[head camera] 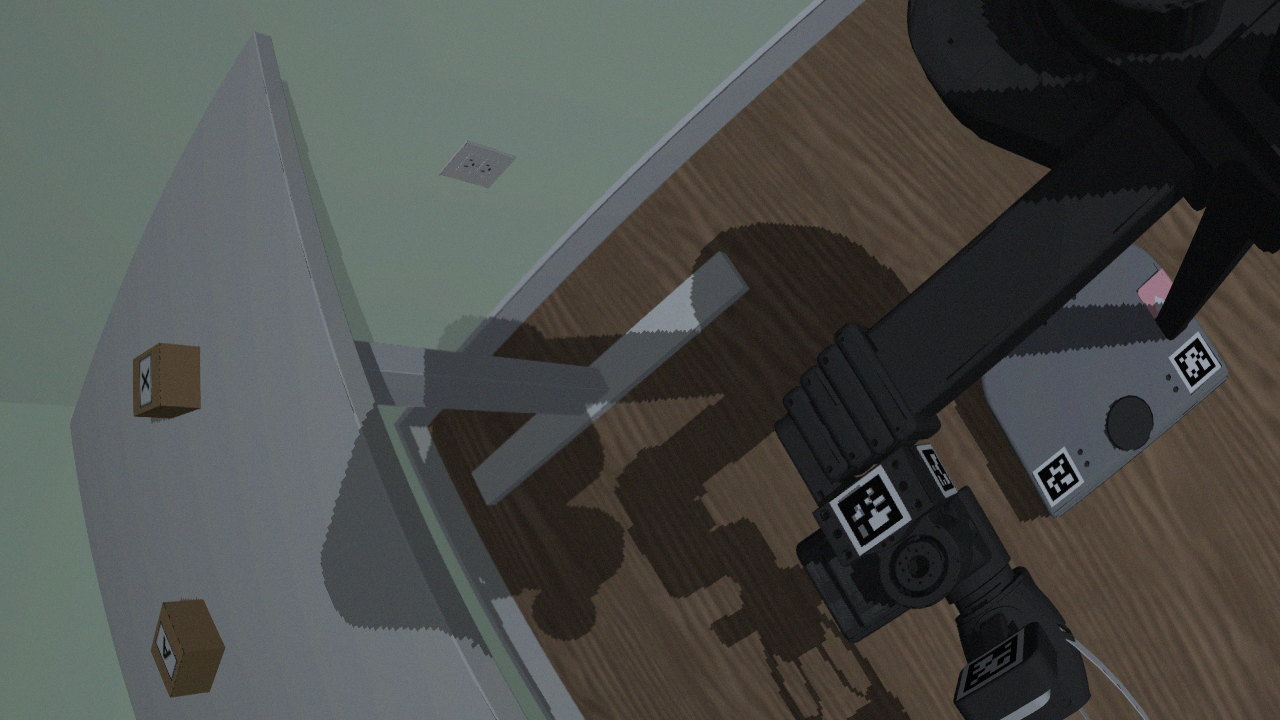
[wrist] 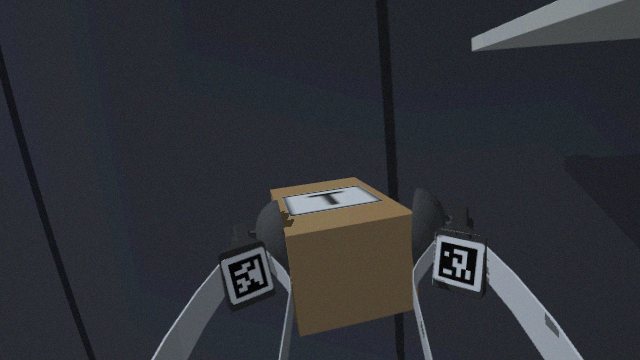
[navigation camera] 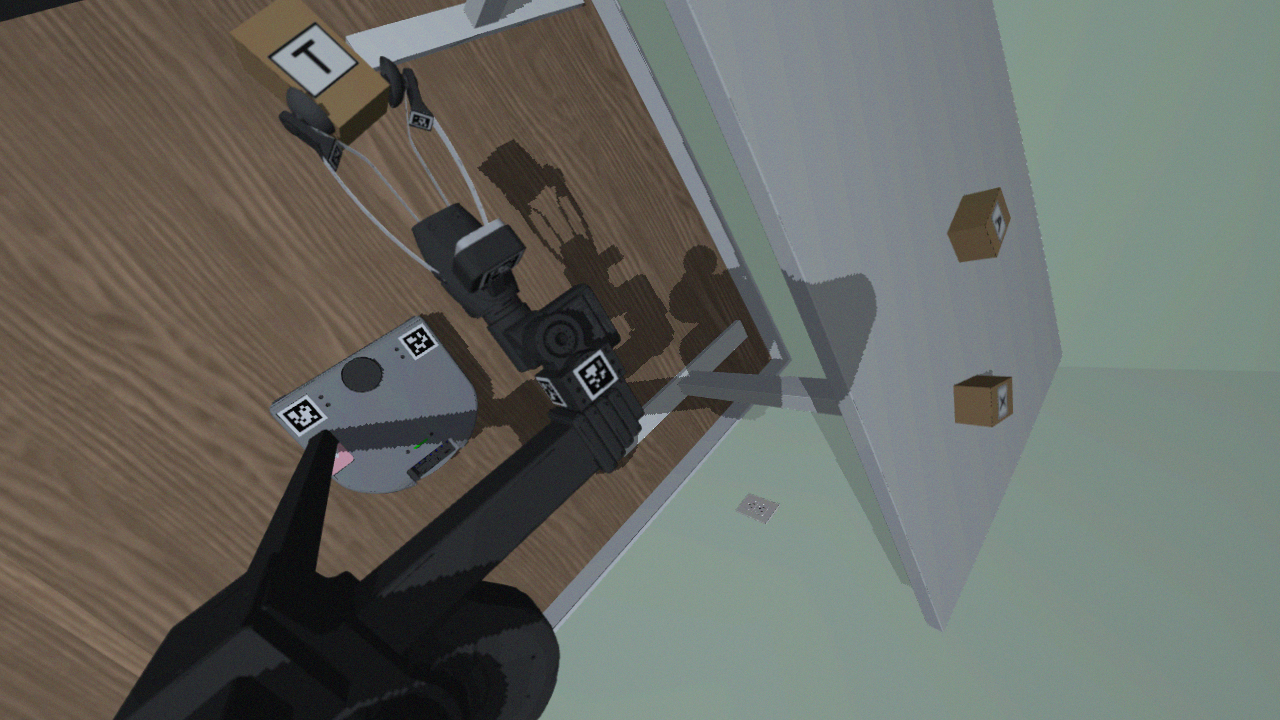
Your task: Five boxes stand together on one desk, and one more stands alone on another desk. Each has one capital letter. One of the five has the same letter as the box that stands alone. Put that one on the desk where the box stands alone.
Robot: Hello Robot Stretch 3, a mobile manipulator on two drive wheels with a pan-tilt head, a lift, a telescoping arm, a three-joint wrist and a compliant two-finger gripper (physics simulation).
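Seen in the pictures: gripper, between the fingertips: (wrist: 349, 222) (navigation camera: 336, 74); robot's base, origin of its link: (head camera: 1125, 420) (navigation camera: 362, 372).
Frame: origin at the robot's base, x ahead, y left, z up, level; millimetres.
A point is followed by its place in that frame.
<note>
My gripper (navigation camera: 350, 96) {x 252, y -142, z 799 mm} (wrist: 349, 222) {x 252, y -142, z 799 mm} is shut on a brown box marked T (navigation camera: 313, 60) {x 261, y -129, z 811 mm} (wrist: 350, 275) {x 216, y -141, z 787 mm}, its two pads pressing on opposite sides. The letter faces up, and the box is held above the floor, beside the grey desk. The fingers do not show in the head view. On the grey desk (head camera: 241, 268) {x -494, y -490, z 950 mm} (navigation camera: 895, 313) {x -248, y -536, z 950 mm} stand a box marked X (head camera: 179, 380) {x -460, y -616, z 976 mm} (navigation camera: 975, 400) {x -456, y -618, z 979 mm} and a box that appears marked A (head camera: 192, 646) {x -235, y -737, z 987 mm} (navigation camera: 971, 228) {x -230, y -737, z 982 mm}, apart from each other. Part of this desk is cut off in both views. I cannot identify the lone box's desk.
My base (head camera: 1029, 402) {x -114, y -112, z 160 mm} (navigation camera: 402, 385) {x -61, y -47, z 160 mm} stands on the wooden floor. A desk foot (head camera: 528, 447) {x -613, y -957, z 25 mm} (navigation camera: 420, 40) {x 612, y -580, z 25 mm} lies near the arm's side. A wall socket (head camera: 478, 164) {x -858, y -542, z 401 mm} (navigation camera: 758, 507) {x -856, y -545, z 405 mm} is on the green wall. A pale board edge (wrist: 560, 30) {x 559, y -435, z 925 mm} shows at upper right in the wrist view.
</note>
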